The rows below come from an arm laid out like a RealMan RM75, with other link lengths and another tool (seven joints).
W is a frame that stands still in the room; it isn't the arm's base.
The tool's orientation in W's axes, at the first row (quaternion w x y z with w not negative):
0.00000 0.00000 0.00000 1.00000
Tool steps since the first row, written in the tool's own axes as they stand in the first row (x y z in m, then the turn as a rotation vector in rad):
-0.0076 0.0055 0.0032 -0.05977 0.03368 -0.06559
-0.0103 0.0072 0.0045 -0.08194 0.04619 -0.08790
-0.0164 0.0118 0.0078 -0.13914 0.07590 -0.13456
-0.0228 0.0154 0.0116 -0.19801 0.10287 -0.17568
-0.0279 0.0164 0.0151 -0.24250 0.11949 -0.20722
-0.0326 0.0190 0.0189 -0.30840 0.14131 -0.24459
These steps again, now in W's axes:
0.0076 -0.0055 0.0032 0.05977 -0.03368 -0.06559
0.0103 -0.0072 0.0045 0.08194 -0.04619 -0.08790
0.0164 -0.0118 0.0078 0.13914 -0.07590 -0.13456
0.0228 -0.0154 0.0116 0.19801 -0.10287 -0.17568
0.0279 -0.0164 0.0151 0.24250 -0.11949 -0.20722
0.0326 -0.0190 0.0189 0.30840 -0.14131 -0.24459

